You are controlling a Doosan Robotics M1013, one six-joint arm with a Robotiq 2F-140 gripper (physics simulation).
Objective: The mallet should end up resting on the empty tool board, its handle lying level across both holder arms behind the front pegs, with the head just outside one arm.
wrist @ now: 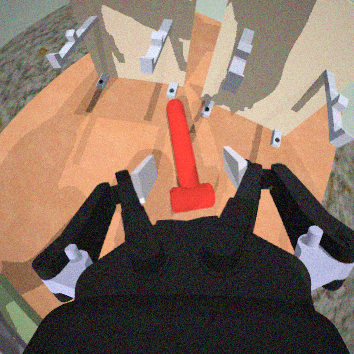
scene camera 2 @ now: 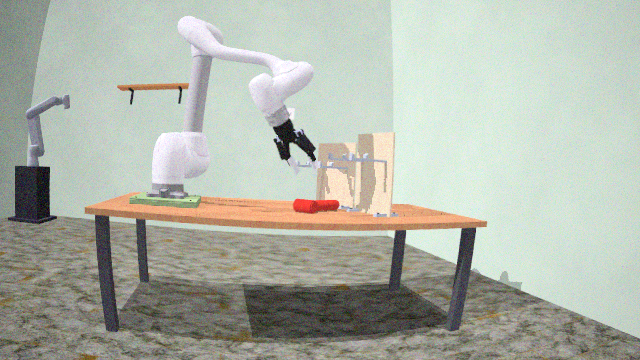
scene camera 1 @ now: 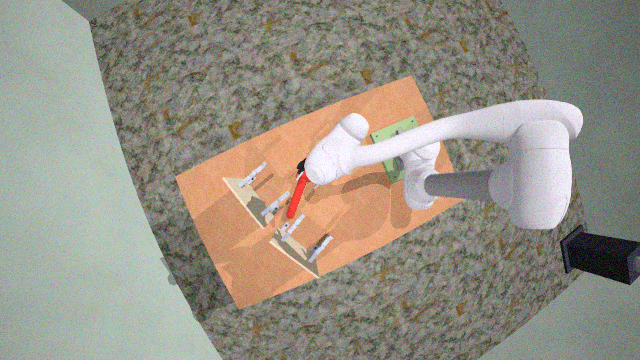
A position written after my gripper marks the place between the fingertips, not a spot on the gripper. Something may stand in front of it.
My gripper (scene camera 2: 307,170) is open, with nothing in its grasp. Also in view: a red mallet (wrist: 190,194). Further things: a tool board (wrist: 276,70) and a tool board (scene camera 2: 335,179).
My gripper is seen too in the wrist view (wrist: 188,161).
